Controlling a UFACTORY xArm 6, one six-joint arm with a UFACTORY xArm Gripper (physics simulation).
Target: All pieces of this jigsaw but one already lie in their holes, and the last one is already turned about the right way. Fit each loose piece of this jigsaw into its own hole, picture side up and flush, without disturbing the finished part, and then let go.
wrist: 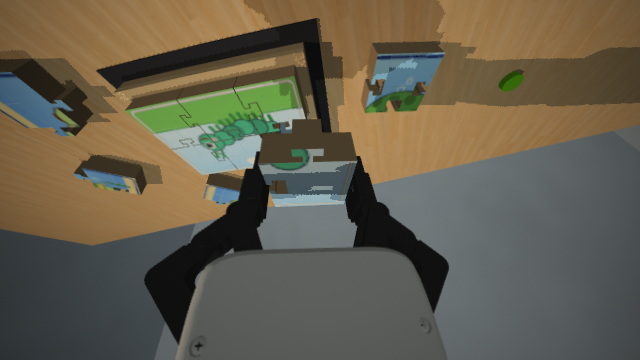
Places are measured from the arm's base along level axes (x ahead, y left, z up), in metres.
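Pixels of known places: gripper, between the fingertips: point(308, 166).
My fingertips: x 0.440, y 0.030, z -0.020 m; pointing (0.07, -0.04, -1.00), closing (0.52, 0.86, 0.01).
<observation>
For each thing: its middle in the pictures, then the offset to it from my fingertips. Level surfaces: height alone.
- jigsaw piece, middle of its body: point(308, 169) dx -0.009, dy +0.004, dz +0.010 m
- black-edged tray, middle of its body: point(243, 110) dx +0.001, dy -0.093, dz -0.129 m
- wooden table, height of its surface: dz -0.115 m
- green piece, middle of its body: point(396, 80) dx +0.030, dy +0.094, dz -0.103 m
- large blue piece, middle of its body: point(42, 102) dx -0.117, dy -0.259, dz -0.103 m
- smaller piece, middle of its body: point(112, 175) dx -0.013, dy -0.359, dz -0.103 m
- green disc, middle of its body: point(510, 81) dx +0.096, dy +0.224, dz -0.111 m
My gripper point(308, 166) is shut on a jigsaw piece point(312, 180), one finger on each side. The piece has a pale blue and grey picture with a bit of green, a brown edge and a tab pointing to the top of the view. It is held above the table, over the lower right part of the jigsaw. The jigsaw point(210, 120), with a green border strip and a green caterpillar on pale blue, lies in a black-edged tray point(210, 53) at the upper left. The held piece hides the jigsaw's lower right corner, so the hole is mostly hidden.
Other picture pieces lie on the wooden table point(450, 135): a blue and green piece point(407, 75) right of the tray, a large blue piece point(30, 100) at far left, a smaller piece point(112, 180) below it, and one point(221, 194) beside the left finger. A green disc point(511, 81) lies at right.
</observation>
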